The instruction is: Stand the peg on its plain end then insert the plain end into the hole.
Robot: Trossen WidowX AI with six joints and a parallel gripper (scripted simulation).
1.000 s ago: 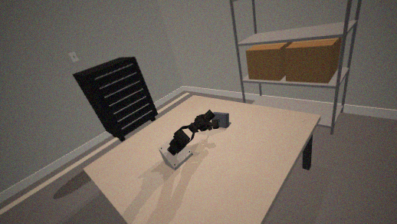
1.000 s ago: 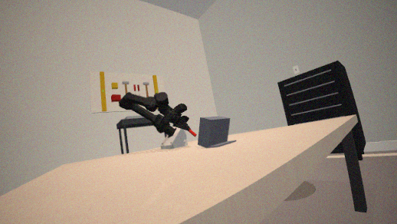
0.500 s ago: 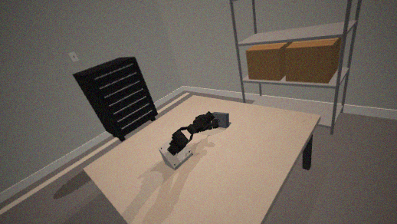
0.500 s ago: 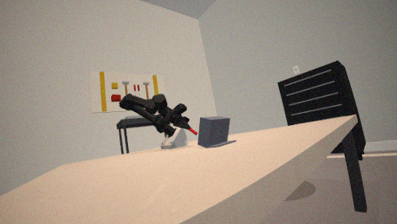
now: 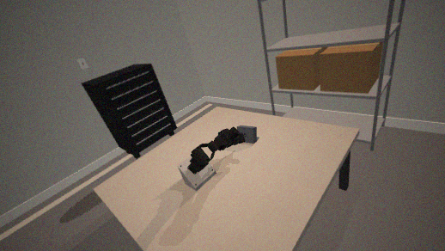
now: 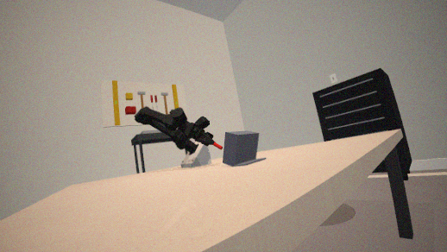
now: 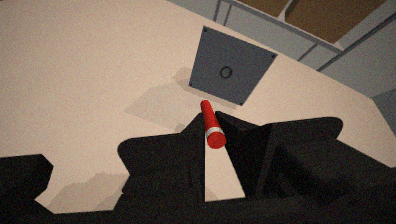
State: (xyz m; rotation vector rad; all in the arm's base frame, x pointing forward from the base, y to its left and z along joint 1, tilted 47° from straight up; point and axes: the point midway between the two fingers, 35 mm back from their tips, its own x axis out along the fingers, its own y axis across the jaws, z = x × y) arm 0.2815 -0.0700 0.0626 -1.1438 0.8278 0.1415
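My gripper tip is now 150 mm short of the grey sloped panel and 40 mm above it. Round my gripper tip: red peg: 10 mm behind, 10 mm to the right, 10 mm above.
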